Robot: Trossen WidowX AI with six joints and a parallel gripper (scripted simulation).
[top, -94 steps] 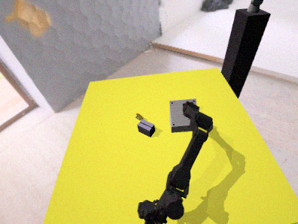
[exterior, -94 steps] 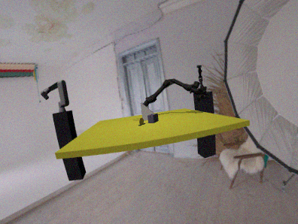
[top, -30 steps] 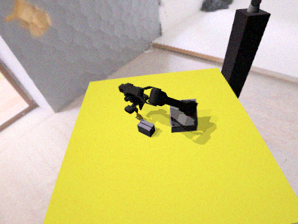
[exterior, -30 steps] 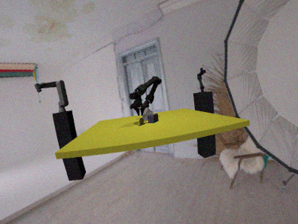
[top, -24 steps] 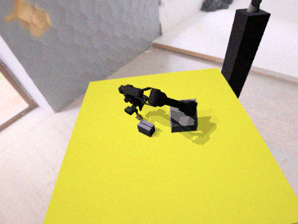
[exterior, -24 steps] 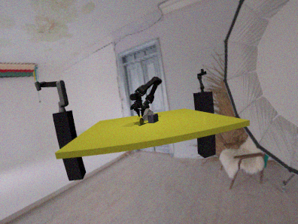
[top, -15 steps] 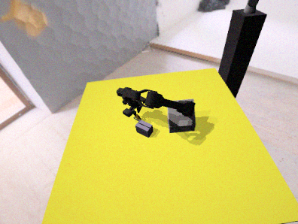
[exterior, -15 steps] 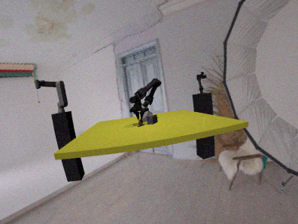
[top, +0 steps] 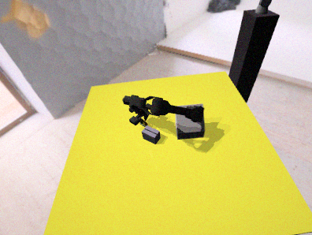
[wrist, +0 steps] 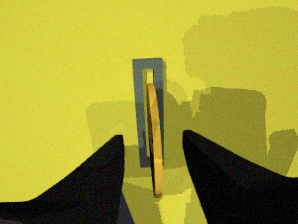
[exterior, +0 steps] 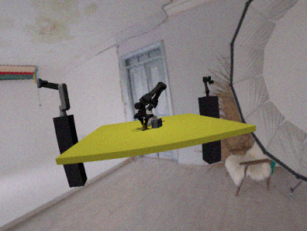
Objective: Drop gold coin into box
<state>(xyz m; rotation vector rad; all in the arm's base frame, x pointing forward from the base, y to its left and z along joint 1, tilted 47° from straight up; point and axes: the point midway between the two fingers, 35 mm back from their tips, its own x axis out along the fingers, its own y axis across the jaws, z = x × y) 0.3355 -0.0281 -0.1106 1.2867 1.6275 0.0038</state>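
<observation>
My gripper tip is right at the gold coin.
</observation>
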